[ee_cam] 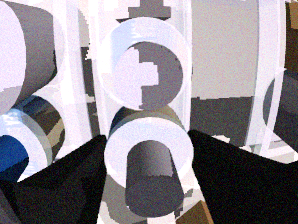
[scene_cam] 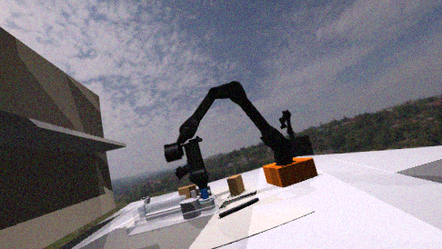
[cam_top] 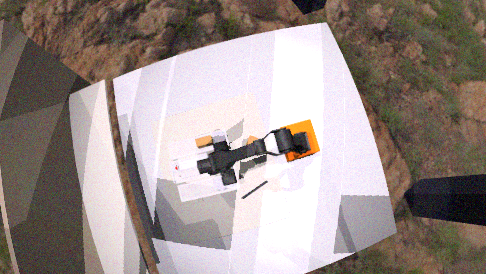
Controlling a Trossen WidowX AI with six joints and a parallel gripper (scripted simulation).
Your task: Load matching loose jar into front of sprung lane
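The clear rack lies 13 cm ahead of my gripper tip, 6 cm to the right of it and 2 cm below it. Also, from my gripper tip: black rod 16 cm to the left, 6 cm behind, 3 cm below.
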